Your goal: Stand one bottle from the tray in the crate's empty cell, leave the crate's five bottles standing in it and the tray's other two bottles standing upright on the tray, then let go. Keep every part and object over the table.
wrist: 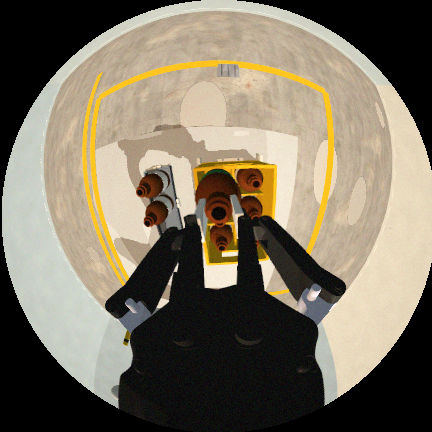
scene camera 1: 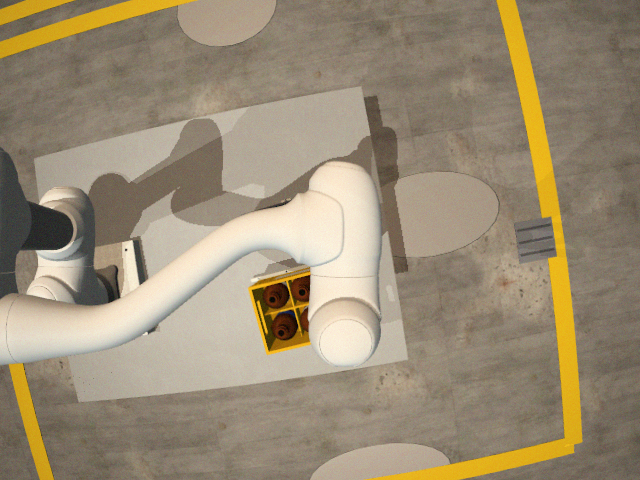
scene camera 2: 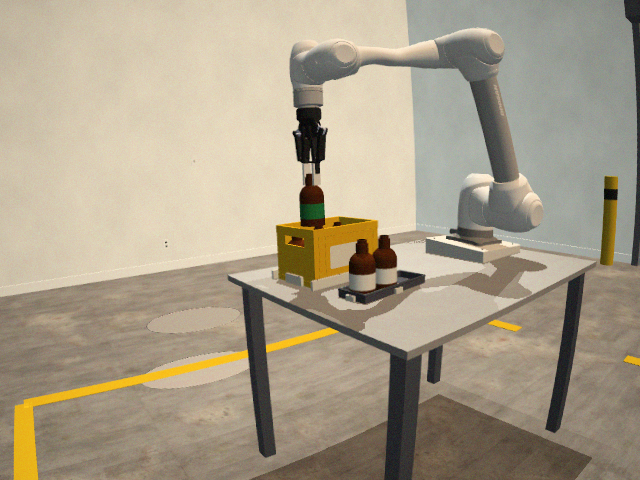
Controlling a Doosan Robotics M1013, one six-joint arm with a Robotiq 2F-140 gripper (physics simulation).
Scene:
gripper: wrist; scene camera 2
green-labelled bottle: wrist; scene camera 2
same spot on gripper: [scene camera 2: 317, 145] = [wrist: 154, 256]
same spot on green-labelled bottle: [wrist: 216, 185] = [scene camera 2: 305, 187]

